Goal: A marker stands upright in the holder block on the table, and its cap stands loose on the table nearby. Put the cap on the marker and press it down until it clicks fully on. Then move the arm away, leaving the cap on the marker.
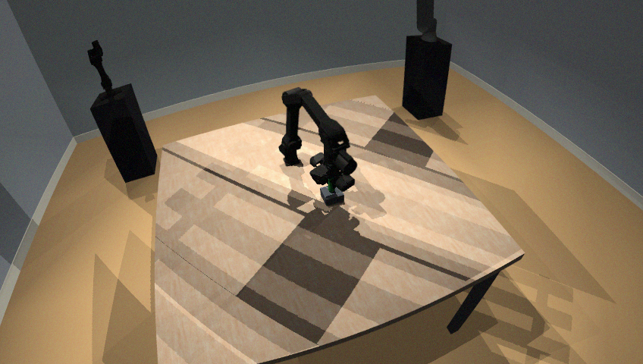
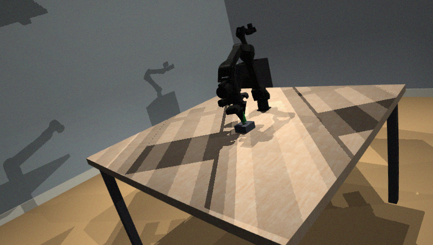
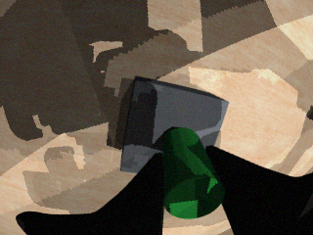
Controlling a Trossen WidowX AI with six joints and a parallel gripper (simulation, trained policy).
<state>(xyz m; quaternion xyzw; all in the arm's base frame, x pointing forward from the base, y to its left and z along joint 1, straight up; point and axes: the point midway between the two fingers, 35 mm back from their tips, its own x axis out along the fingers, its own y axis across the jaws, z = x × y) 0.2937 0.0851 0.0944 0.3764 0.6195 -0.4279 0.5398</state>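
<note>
Right now my gripper tip is 1 cm below the green cap. The rest, counted from my gripper tip: holder block: 4 cm below.
</note>
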